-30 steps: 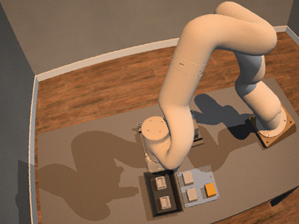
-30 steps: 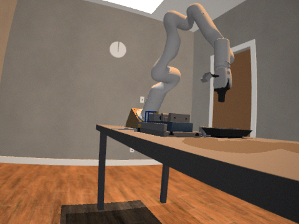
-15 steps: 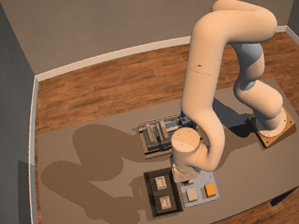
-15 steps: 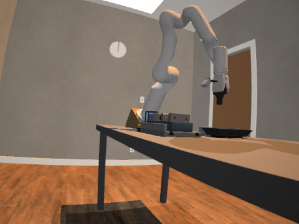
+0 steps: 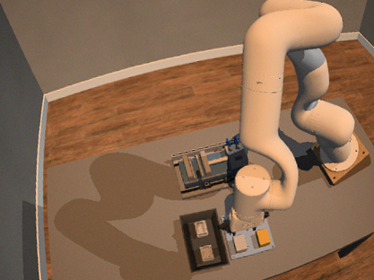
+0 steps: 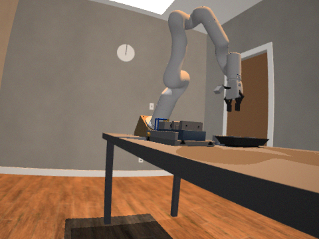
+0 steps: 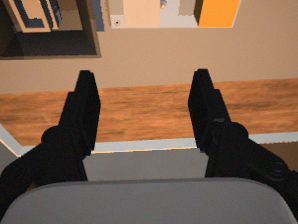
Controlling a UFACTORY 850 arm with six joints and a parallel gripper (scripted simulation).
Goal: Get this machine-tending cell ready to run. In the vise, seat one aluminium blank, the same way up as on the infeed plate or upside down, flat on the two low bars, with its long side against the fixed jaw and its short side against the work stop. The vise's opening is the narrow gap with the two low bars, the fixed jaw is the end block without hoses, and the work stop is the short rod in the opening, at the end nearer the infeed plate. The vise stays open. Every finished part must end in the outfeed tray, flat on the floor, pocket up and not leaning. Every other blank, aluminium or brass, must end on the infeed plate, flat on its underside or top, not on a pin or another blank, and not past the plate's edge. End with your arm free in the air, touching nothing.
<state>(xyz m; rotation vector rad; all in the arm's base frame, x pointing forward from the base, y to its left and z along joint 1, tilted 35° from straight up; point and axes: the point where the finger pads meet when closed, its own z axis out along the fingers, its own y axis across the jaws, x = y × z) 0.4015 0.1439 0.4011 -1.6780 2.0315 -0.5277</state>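
Right now the brass blank is 90 mm behind my hand, 20 mm to the left of it and 170 mm below it. From my hand the other things lie so: vise: 40 mm behind, 340 mm to the right, 160 mm below.
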